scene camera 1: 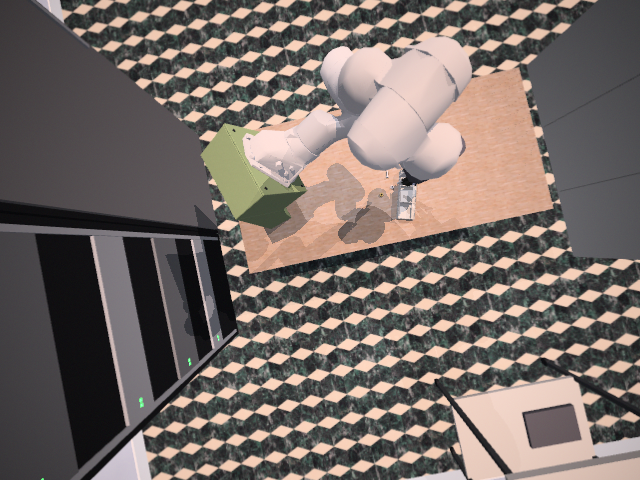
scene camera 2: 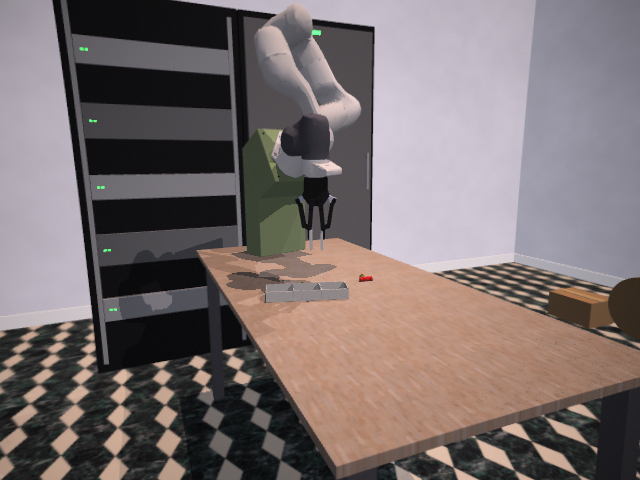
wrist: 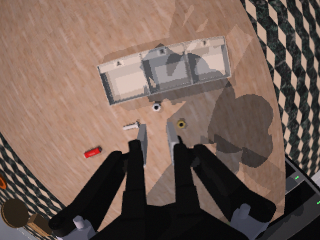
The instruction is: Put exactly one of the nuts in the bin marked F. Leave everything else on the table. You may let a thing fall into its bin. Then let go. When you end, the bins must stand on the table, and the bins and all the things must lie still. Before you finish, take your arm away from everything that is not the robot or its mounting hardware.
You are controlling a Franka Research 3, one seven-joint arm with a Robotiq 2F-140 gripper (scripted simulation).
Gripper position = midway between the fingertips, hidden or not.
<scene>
I see my gripper (scene camera 2: 316,249).
My gripper shows as well in the wrist view (wrist: 156,132).
</scene>
